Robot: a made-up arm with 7 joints. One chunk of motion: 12 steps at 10 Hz.
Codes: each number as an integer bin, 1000 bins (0 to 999) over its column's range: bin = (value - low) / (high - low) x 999, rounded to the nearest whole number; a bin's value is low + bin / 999 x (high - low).
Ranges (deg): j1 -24..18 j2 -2..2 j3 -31..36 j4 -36..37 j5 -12..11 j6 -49..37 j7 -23..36
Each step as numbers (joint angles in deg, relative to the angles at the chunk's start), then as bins.
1 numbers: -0.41 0.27 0.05 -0.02 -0.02 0.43 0.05
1 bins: 561 567 463 492 520 574 390
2 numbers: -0.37 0.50 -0.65 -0.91 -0.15 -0.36 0.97
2 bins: 562 624 453 480 515 565 406
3 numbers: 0.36 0.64 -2.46 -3.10 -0.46 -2.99 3.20
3 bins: 579 659 426 450 501 534 444
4 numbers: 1.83 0.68 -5.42 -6.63 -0.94 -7.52 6.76
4 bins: 614 669 381 402 480 482 504
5 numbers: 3.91 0.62 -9.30 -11.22 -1.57 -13.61 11.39
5 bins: 664 654 324 339 453 411 582
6 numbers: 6.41 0.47 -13.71 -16.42 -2.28 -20.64 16.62
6 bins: 723 617 258 268 422 329 671
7 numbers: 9.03 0.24 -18.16 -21.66 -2.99 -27.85 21.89
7 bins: 786 559 191 196 391 246 760
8 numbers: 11.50 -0.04 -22.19 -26.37 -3.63 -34.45 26.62
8 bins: 844 490 131 132 364 169 840
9 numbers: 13.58 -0.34 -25.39 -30.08 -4.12 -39.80 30.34
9 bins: 894 415 84 81 342 107 903
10 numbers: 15.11 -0.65 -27.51 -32.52 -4.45 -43.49 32.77
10 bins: 930 337 52 48 328 64 944
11 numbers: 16.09 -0.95 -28.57 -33.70 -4.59 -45.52 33.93
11 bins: 954 262 36 31 322 40 964
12 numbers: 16.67 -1.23 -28.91 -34.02 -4.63 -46.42 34.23
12 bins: 967 192 31 27 320 30 969
